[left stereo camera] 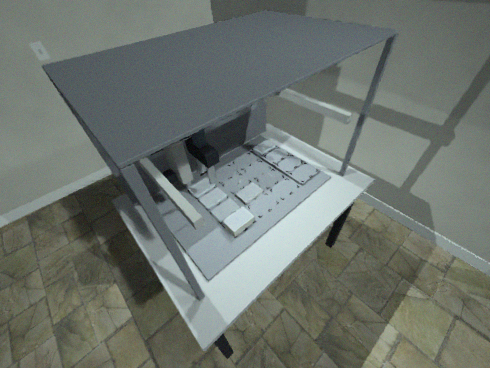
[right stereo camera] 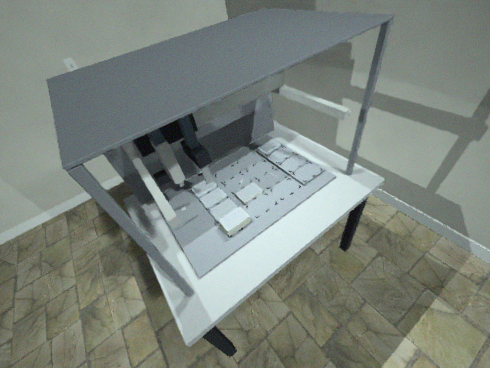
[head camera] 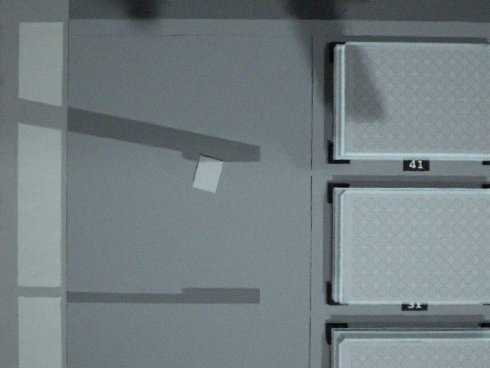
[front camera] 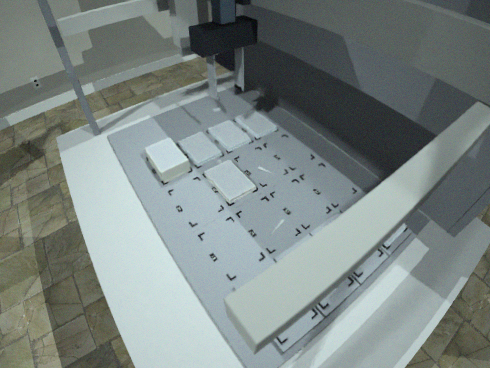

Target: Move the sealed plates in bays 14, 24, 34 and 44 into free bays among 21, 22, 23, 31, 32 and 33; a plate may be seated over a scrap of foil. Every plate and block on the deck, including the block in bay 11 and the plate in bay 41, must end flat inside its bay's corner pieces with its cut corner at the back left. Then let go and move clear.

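Frame: origin at the robot's base, x ahead, y left, z up, level; millimetres.
Where they show: gripper, fingertip midpoint: [left stereo camera: 208,177] [right stereo camera: 205,178] [front camera: 226,92]; robot's base at its link origin: [left stereo camera: 234,237] [right stereo camera: 229,236] [front camera: 147,158].
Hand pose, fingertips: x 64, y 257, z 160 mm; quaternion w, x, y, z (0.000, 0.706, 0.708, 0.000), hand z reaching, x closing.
Observation:
Each offset is from my fingertips to the top centre of the thing. "pt": to the spot under its first point.
My gripper [front camera: 226,93] is open and empty, raised over the back left of the deck. In the head view, the plates in bay 41 {pt dx -9, dy +106, dz -145 mm} [head camera: 415,100], bay 31 {pt dx -8, dy +2, dz -145 mm} [head camera: 415,245] and bay 21 {pt dx -6, dy -79, dz -145 mm} [head camera: 415,356] lie within the visible corner pieces. The bay 31 and 21 plates show cut corners at the back left; I cannot make out bay 41's. A plate {dx +164, dy -107, dz -145 mm} [front camera: 230,180] [left stereo camera: 249,192] lies in bay 22. The thick block {dx +0, dy -214, dz -118 mm} [front camera: 167,155] [right stereo camera: 235,220] stands in bay 11; its exact seating is unclear. One plate {dx +492, dy +107, dz -131 mm} [left stereo camera: 265,146] [right stereo camera: 269,145] lies in the back bay of the right column, probably 44.
A small pale scrap {dx -159, dy +52, dz -159 mm} [head camera: 207,173] lies left of bay 41. Thin pale tips {pt dx +190, dy -4, dz -155 mm} [front camera: 265,170] {pt dx +351, dy -97, dz -155 mm} [front camera: 277,226] lie on the deck right of the plates. A long beam [front camera: 357,227] hides much of the right column in the front view. A pipetting stage [right stereo camera: 170,162] hangs left of the gripper.

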